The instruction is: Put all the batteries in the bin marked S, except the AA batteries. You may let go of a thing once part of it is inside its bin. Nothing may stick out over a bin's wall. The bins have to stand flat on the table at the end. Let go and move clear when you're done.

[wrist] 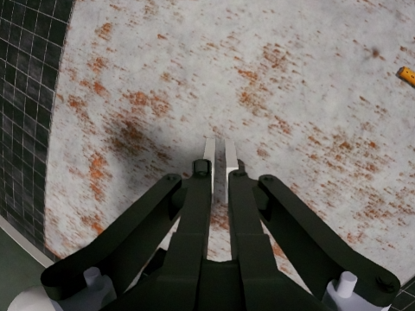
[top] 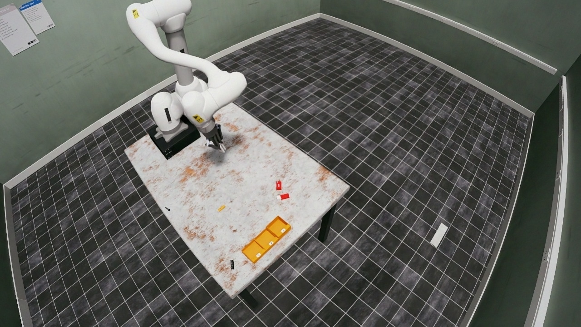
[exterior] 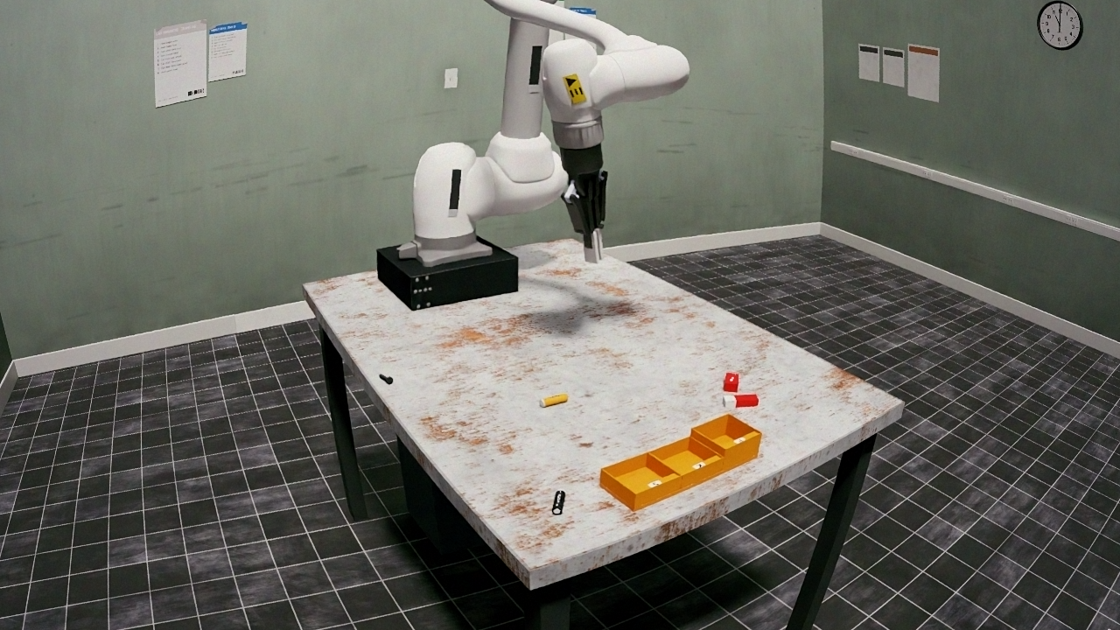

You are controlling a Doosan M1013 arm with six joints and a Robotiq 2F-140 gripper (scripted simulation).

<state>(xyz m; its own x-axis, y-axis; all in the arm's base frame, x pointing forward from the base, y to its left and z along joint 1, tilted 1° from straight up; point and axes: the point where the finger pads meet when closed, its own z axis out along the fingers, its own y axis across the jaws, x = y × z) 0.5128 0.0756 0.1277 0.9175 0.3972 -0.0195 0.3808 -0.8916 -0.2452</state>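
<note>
Now: hand 460 mm short of the joined orange bins, 140 mm to the left of it and 190 mm above it. From my hand the other things lie so: red cylinder: 340 mm ahead, 80 mm to the left, 210 mm below; red block battery: 280 mm ahead, 130 mm to the left, 200 mm below; black battery: 430 mm ahead, 350 mm to the right, 210 mm below.
</note>
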